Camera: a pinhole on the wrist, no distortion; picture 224 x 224 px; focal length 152.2 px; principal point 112.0 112.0 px. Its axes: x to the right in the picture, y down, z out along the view. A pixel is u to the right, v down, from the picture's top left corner.
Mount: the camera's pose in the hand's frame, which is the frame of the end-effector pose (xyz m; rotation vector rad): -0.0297 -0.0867 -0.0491 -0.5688 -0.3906 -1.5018
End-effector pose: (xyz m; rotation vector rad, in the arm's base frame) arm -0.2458 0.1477 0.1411 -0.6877 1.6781 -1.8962
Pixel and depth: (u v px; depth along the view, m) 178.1 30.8 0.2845
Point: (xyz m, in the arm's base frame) 0.0417 0.0497 0.1852
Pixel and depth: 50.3 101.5 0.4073
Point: -0.0887 -0.0055 -0.1209
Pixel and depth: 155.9 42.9 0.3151
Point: 0.0395 0.0344 0.1423
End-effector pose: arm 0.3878 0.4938 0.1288 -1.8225 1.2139 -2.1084
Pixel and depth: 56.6 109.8 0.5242
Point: 0.4674 0.1069 -0.1021
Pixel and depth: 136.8 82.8 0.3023
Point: 0.5841 0.3773 0.0485
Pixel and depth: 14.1 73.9 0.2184
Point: 0.3902 0.3999 -0.0219
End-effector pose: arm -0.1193 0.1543 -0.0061 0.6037 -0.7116 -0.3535
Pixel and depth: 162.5 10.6 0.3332
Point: -0.4827 0.1523 0.0857
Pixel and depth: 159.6 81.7 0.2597
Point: -0.3047 0.0933 0.0952
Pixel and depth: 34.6 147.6 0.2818
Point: -0.1217 0.2383 0.1963
